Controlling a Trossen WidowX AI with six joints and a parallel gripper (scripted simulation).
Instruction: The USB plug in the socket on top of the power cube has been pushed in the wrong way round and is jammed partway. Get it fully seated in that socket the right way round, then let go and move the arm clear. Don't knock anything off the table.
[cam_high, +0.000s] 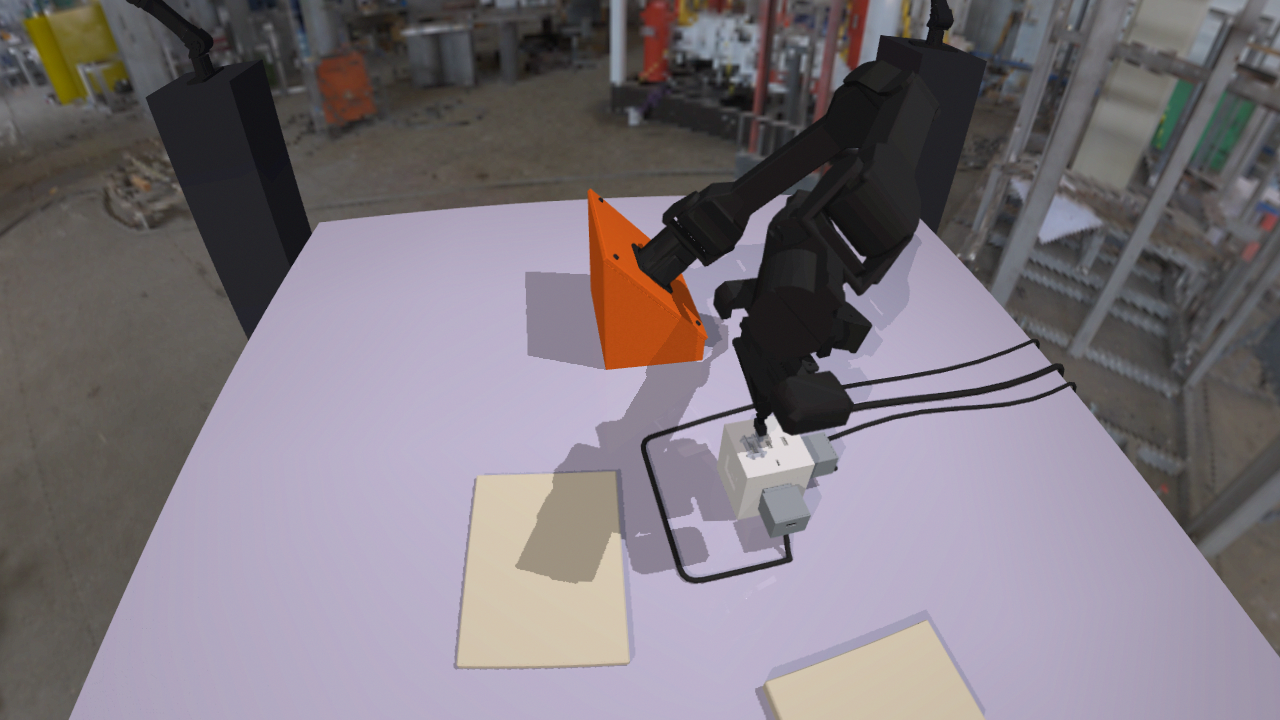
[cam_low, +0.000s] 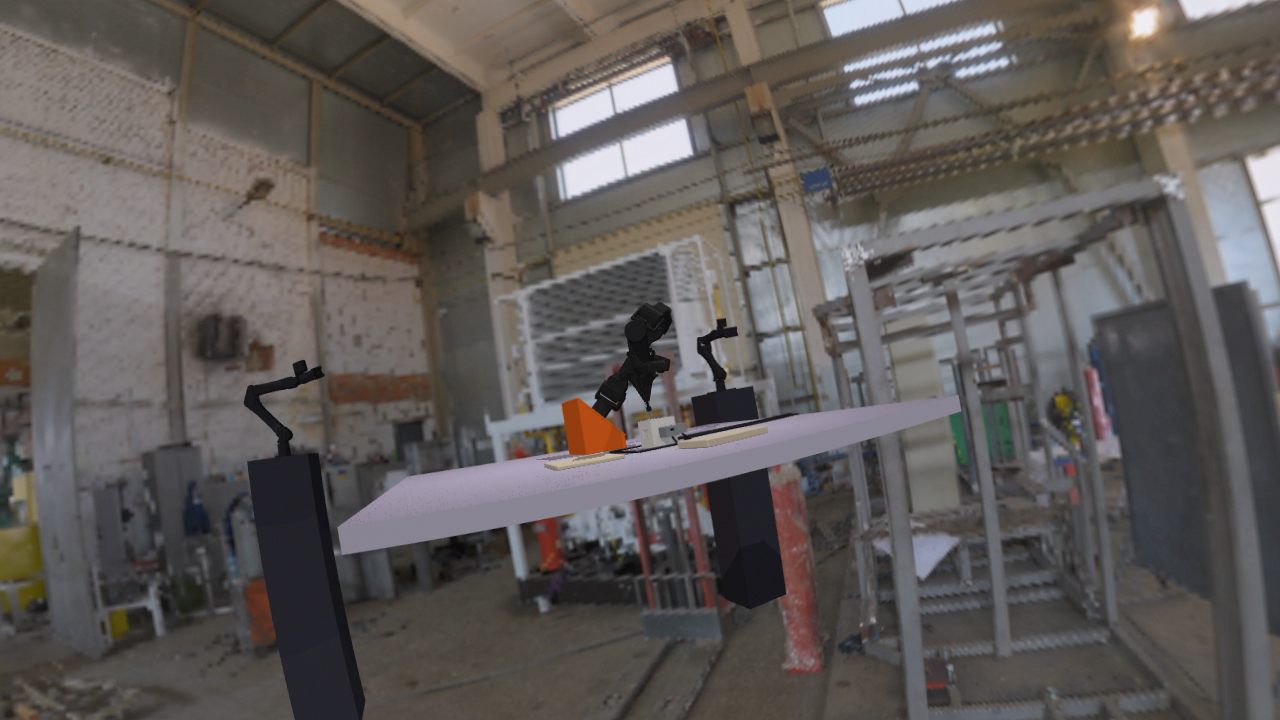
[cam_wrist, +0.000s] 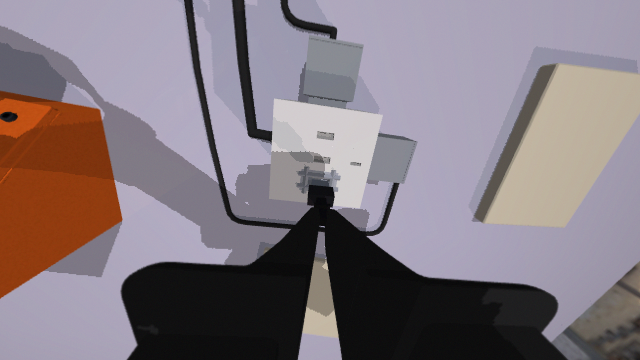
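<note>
The black USB plug is 2 cm below my gripper tip. Also, from my gripper tip: beige pad (6 cm ahead, 23 cm to the right, 12 cm below).
</note>
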